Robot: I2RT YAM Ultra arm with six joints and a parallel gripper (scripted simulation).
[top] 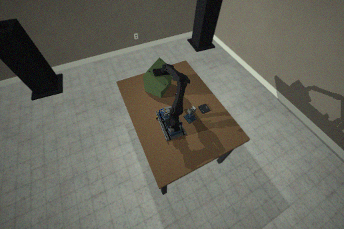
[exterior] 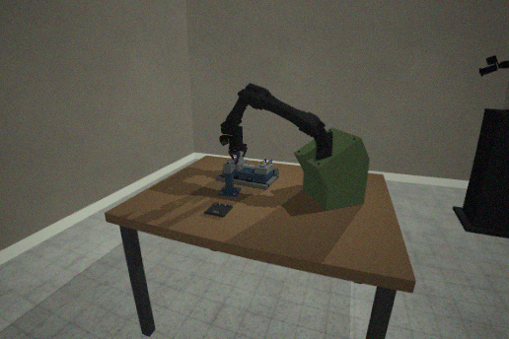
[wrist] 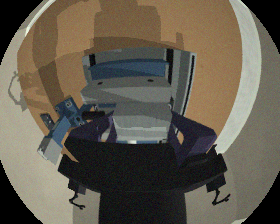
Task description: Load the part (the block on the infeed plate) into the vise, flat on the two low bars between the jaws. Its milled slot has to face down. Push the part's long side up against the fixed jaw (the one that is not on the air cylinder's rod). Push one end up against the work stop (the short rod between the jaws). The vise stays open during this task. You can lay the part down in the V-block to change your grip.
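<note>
The part is right at my hand. From my hand the other things lie so: vise: 70 mm behind, 50 mm below, 20 mm to the left; then infeed plate: 390 mm to the left, 110 mm behind, 90 mm below.
</note>
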